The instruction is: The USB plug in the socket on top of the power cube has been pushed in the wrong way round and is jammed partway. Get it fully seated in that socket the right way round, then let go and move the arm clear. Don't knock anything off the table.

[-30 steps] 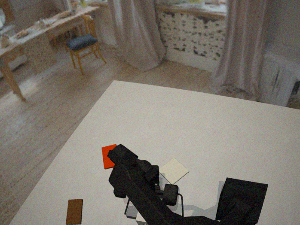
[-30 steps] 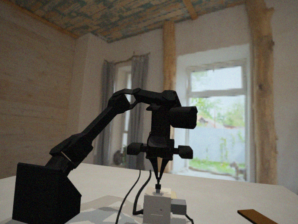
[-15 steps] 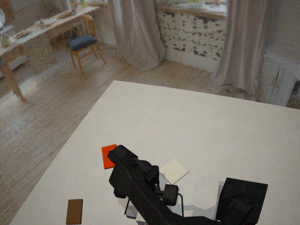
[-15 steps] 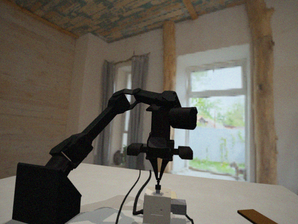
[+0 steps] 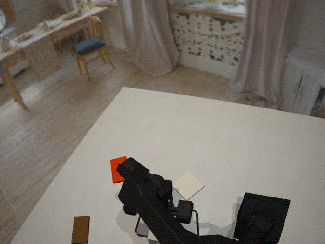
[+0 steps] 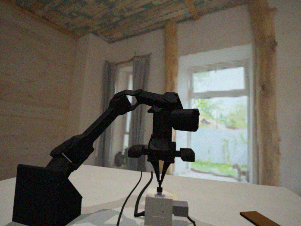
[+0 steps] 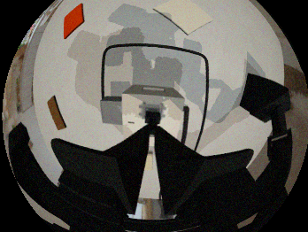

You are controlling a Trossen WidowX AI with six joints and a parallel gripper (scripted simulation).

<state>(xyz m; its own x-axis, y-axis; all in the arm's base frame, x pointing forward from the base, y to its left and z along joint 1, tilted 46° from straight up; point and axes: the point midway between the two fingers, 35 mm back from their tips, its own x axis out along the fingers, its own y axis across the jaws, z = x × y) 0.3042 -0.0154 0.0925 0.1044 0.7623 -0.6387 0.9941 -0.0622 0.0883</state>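
Now: gripper tip 20 mm above the black USB plug. From my gripper tip the other things lie so: brown card: 310 mm ahead, 60 mm to the left, 110 mm below; orange card: 250 mm ahead, 230 mm to the right, 110 mm below.
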